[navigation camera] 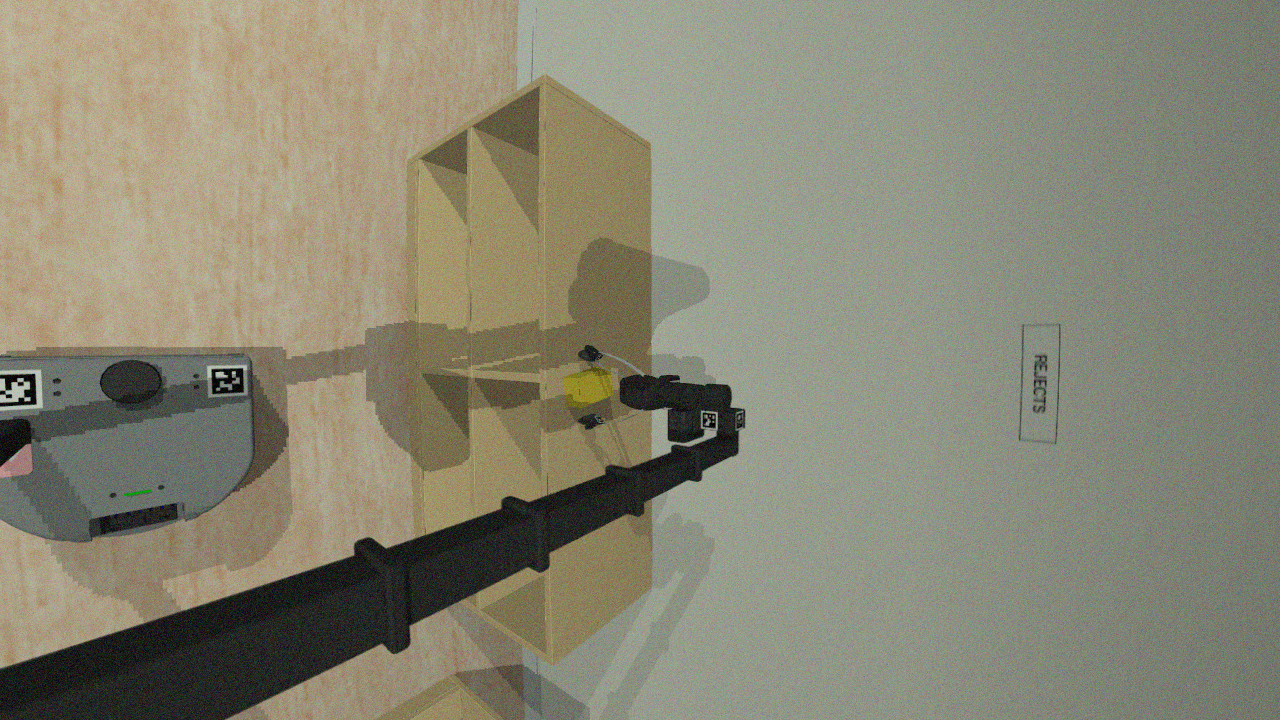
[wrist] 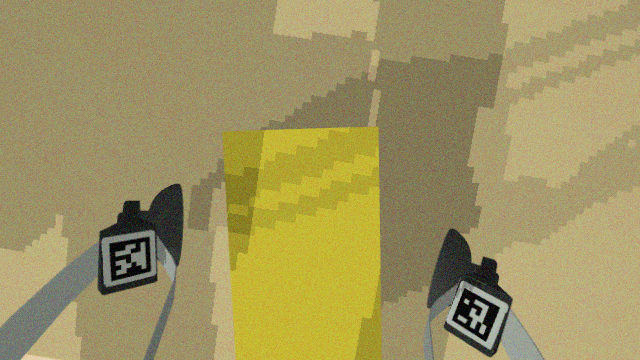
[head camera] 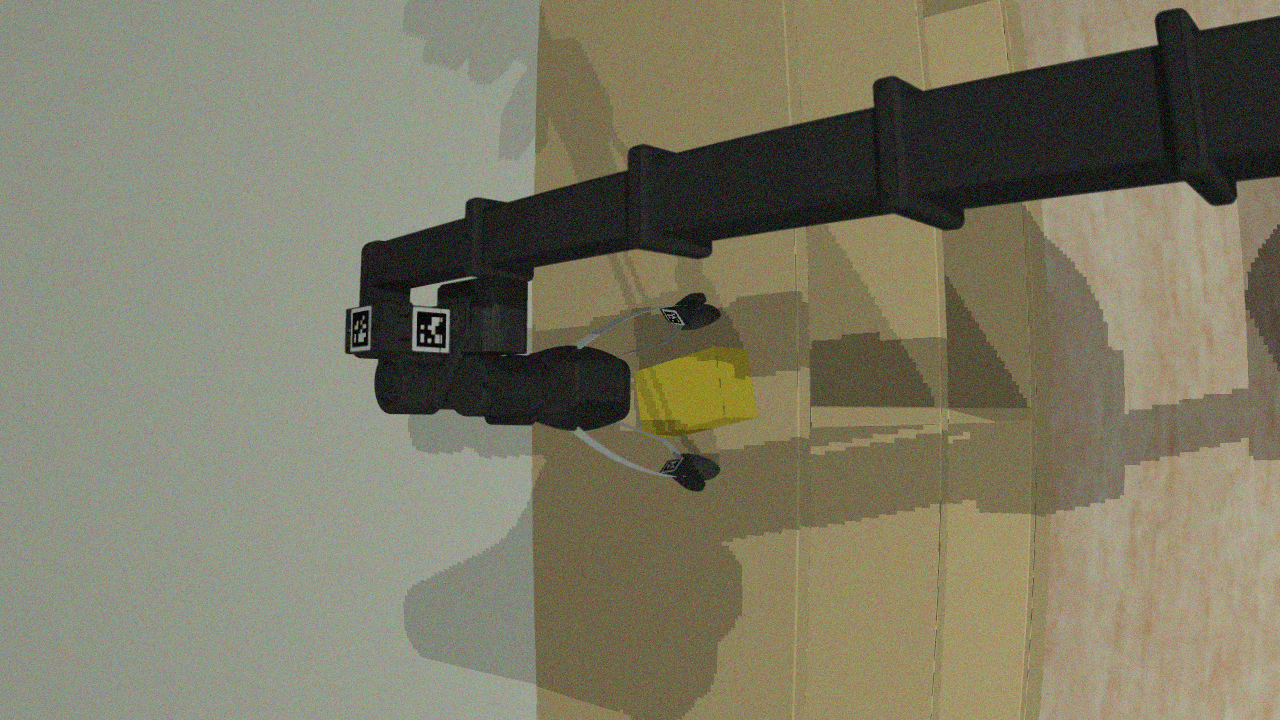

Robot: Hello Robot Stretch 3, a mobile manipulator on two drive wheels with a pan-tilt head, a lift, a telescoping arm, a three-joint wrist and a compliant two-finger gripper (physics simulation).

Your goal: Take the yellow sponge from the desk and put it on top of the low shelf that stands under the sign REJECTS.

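Places are measured from the robot's base along level axes (x ahead, y left, z up), in millimetres.
Pixels of known places: gripper, fingertip midpoint: (navigation camera: 581,386) (wrist: 310,234) (head camera: 710,392); robot's base, origin of the base link: (navigation camera: 132,379).
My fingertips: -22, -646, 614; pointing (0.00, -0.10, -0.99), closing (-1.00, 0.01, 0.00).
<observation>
Ahead of a thing's pixels: the offset from my fingertips to its top centre, as dx, dy, dz. Level surfaces: height alone.
The yellow sponge {+2, -3, +41} (head camera: 693,394) (navigation camera: 587,386) (wrist: 306,240) stands on the top board of the low shelf {dz -3} (head camera: 626,573) (navigation camera: 595,179), near its front edge. My gripper (head camera: 702,391) (navigation camera: 590,386) (wrist: 310,234) is open, with one fingertip on each side of the sponge and a gap between each fingertip and the sponge. The sign REJECTS {+25, -296, +812} (navigation camera: 1039,383) is on the wall beyond the shelf in the navigation view. The sponge's lower part is cut off in the wrist view. The desk does not show in these views.
My black telescoping arm (head camera: 769,188) (navigation camera: 268,600) reaches across over the shelf. The pale wall (head camera: 223,537) (navigation camera: 895,179) stands behind the shelf. My grey base (navigation camera: 170,447) is on the wood-patterned floor {dz -613} (navigation camera: 223,179). Part of another wooden unit (navigation camera: 447,702) shows at the bottom of the navigation view.
</observation>
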